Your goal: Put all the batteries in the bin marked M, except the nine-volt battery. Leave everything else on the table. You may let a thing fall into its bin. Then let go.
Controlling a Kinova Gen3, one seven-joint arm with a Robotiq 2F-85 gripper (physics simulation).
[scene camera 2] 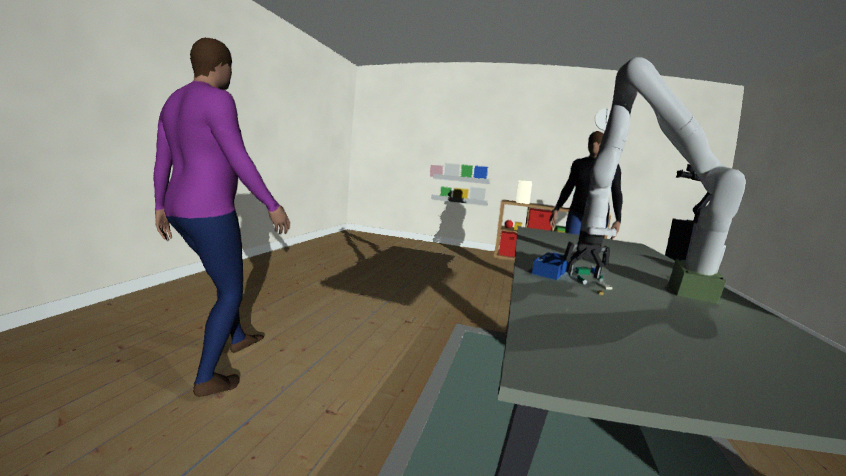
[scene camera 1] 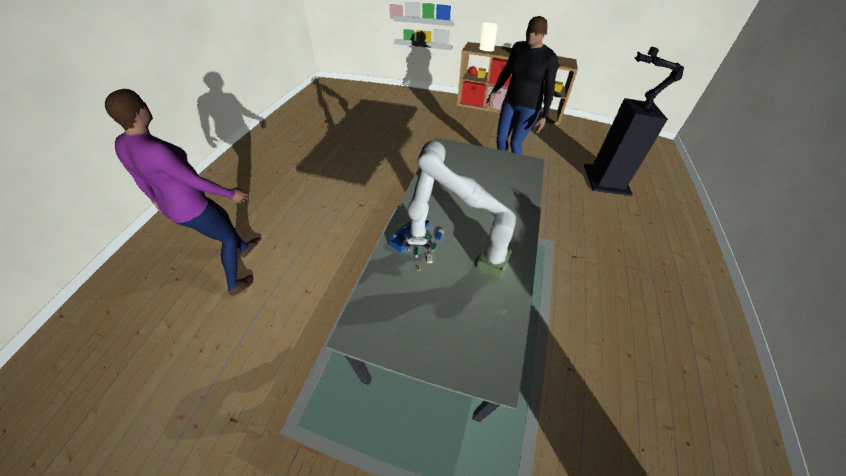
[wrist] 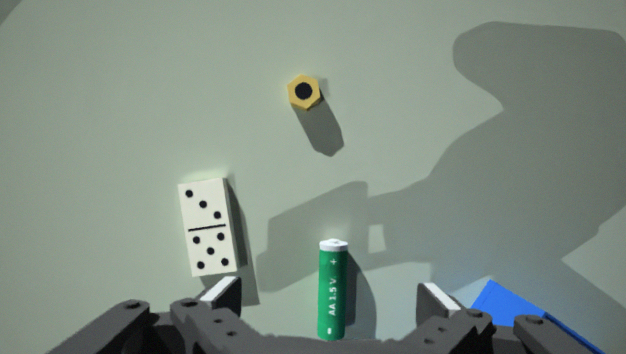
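Pixels of known places: gripper, fingertip midpoint: (scene camera 2: 582, 276) (scene camera 1: 417, 250) (wrist: 328, 300); arm's base, link origin: (scene camera 2: 699, 269) (scene camera 1: 495, 255).
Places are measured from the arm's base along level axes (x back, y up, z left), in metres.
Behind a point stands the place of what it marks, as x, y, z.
Note:
A green AA battery (wrist: 332, 305) {-0.398, -0.075, -0.034} (scene camera 1: 416, 253) {-0.400, -0.076, -0.016} lies on the table. My gripper (wrist: 328, 300) {-0.396, -0.071, -0.030} (scene camera 1: 418, 248) {-0.396, -0.071, -0.030} (scene camera 2: 586, 274) {-0.396, -0.071, -0.030} is open and empty, low over it, with one finger on each side of the battery in the wrist view. Another small green battery (scene camera 1: 435, 248) {-0.310, -0.081, -0.066} lies near the gripper in scene view 1. The green nine-volt battery (scene camera 1: 428, 236) {-0.351, -0.072, -0.138} (scene camera 2: 583, 271) {-0.358, -0.079, -0.122} is partly hidden by the gripper. The blue bins (scene camera 1: 396, 242) {-0.520, -0.082, -0.079} (scene camera 2: 549, 267) {-0.511, -0.055, -0.035} stand beside the gripper; a corner (wrist: 510, 305) {-0.482, -0.063, -0.025} shows in the wrist view. No bin letter is readable.
A white domino (wrist: 207, 227) {-0.330, -0.082, -0.001} (scene camera 1: 429, 258) {-0.329, -0.081, 0.003} lies close by the left finger in the wrist view. A brass hex nut (wrist: 304, 104) {-0.377, -0.081, 0.067} (scene camera 1: 418, 268) {-0.377, -0.081, 0.074} (scene camera 2: 600, 293) {-0.379, -0.086, 0.081} lies farther out. A blue and white block (scene camera 1: 439, 234) {-0.293, -0.076, -0.164} lies beyond the batteries. Two people stand off the table.

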